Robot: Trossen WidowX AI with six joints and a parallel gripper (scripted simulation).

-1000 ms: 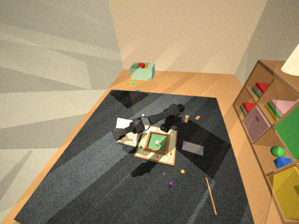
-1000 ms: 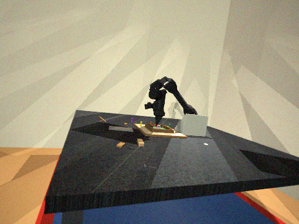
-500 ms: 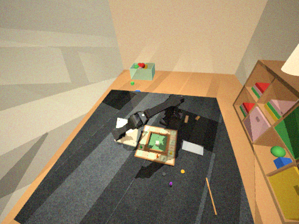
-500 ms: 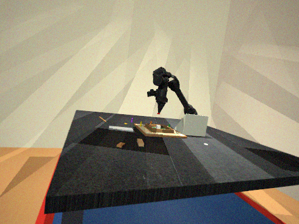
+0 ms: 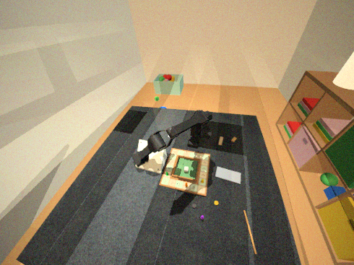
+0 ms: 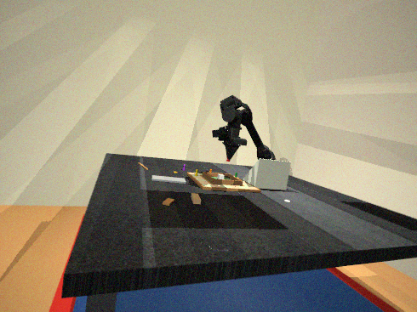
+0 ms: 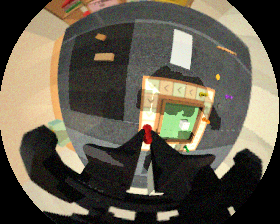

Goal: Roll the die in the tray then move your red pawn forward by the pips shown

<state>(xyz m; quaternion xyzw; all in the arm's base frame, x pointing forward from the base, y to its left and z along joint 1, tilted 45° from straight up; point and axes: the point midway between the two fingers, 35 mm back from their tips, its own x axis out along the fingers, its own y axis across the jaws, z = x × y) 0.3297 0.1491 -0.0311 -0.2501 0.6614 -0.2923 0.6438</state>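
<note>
Right now my gripper tip is 190 mm to the left of the green pawn, 150 mm past it and 110 mm above it. From my gripper tip the other things lie so: die (140 mm to the right, 110 mm below, 40 mm behind); then green tray (130 mm below, 120 mm to the right, 40 mm behind); then red pawn (10 mm above).
</note>
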